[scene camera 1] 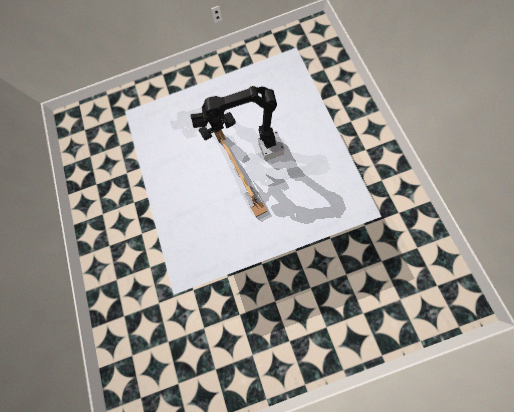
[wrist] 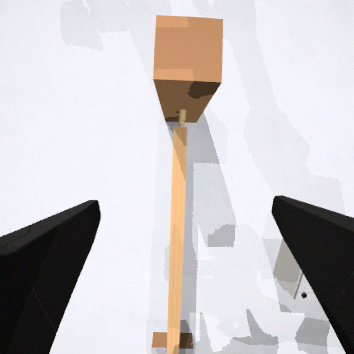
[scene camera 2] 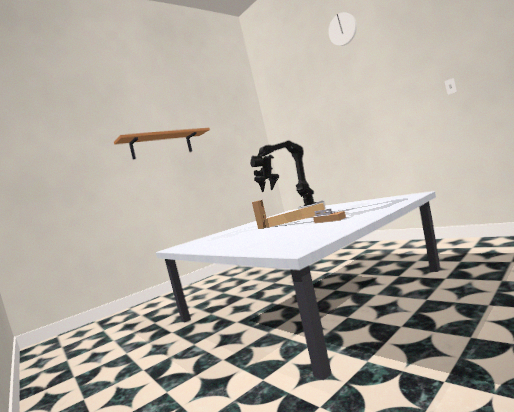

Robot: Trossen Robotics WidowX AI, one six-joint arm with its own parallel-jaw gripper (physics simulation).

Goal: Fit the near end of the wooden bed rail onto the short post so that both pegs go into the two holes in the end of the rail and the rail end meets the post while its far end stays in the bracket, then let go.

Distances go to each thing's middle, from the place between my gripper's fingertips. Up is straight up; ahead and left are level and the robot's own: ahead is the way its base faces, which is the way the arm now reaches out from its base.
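The wooden bed rail [wrist: 179, 132] is 20 mm behind my hand, and it's 160 mm to the left of it and 180 mm below it.
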